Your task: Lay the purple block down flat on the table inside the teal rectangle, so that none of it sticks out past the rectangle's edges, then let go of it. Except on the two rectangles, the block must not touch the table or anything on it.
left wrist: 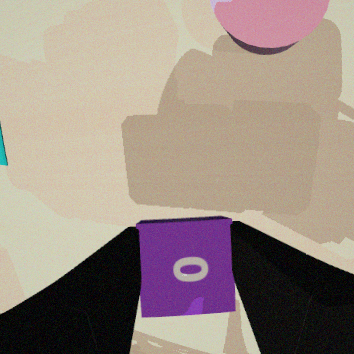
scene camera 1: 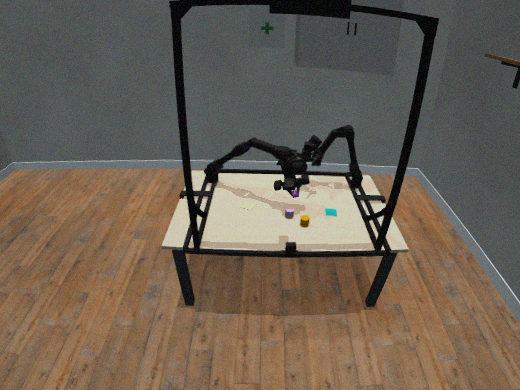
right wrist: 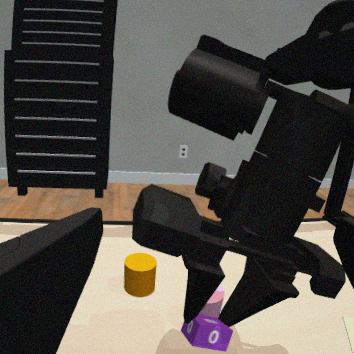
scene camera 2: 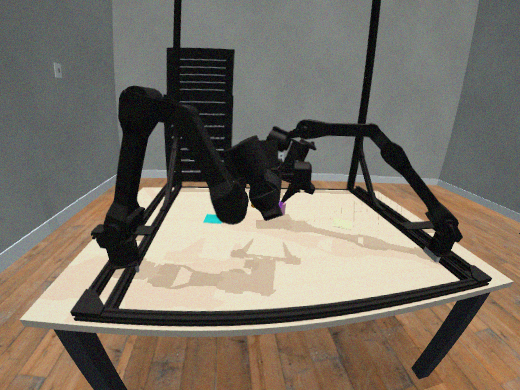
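Where they show: left gripper, fingertip midpoint: [left wrist: 183, 235] [scene camera 1: 295, 195] [right wrist: 202, 323]; right gripper, fingertip midpoint: [right wrist: 222, 225]; left arm's base, origin of the base link: [scene camera 1: 212, 180] [scene camera 2: 438, 250]; right arm's base, origin of the base link: [scene camera 1: 355, 185] [scene camera 2: 124, 260].
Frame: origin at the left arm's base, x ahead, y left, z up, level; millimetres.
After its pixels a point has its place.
Observation:
The purple block [scene camera 1: 295, 193] {z 70, x 508, y -189 mm} [scene camera 2: 282, 207] [left wrist: 188, 270] {z 71, x 504, y -185 mm} [right wrist: 207, 334] {z 73, x 510, y -168 mm} has a pale ring mark on its faces. My left gripper [left wrist: 183, 235] {z 61, x 508, y -192 mm} [right wrist: 202, 323] {z 61, x 508, y -192 mm} is shut on it and holds it above the table. In scene camera 1 the block is up and left of the teal rectangle [scene camera 1: 331, 212] {z -18, x 716, y -216 mm} [scene camera 2: 212, 219] {z -18, x 718, y -206 mm} [left wrist: 2, 150] {z -18, x 685, y -194 mm}, which lies flat on the table. The rectangle's corner shows at the left edge of the left wrist view. My right gripper is open and empty, its fingers at both sides of the right wrist view. The block's far faces are hidden.
A pink-topped cylinder [scene camera 1: 289, 213] {z 17, x 483, y -302 mm} [left wrist: 272, 22] {z 27, x 481, y -265 mm} [right wrist: 215, 301] {z 26, x 475, y -258 mm} stands near the held block. An orange-yellow cylinder [scene camera 1: 305, 221] {z 20, x 565, y -363 mm} [right wrist: 140, 275] {z 18, x 563, y -318 mm} stands between it and the teal rectangle, nearer the table's front in scene camera 1. A pale yellow-green rectangle [scene camera 1: 249, 205] {z -18, x 262, y -209 mm} [scene camera 2: 343, 224] {z -18, x 253, y -203 mm} lies flat. The two arms are close together.

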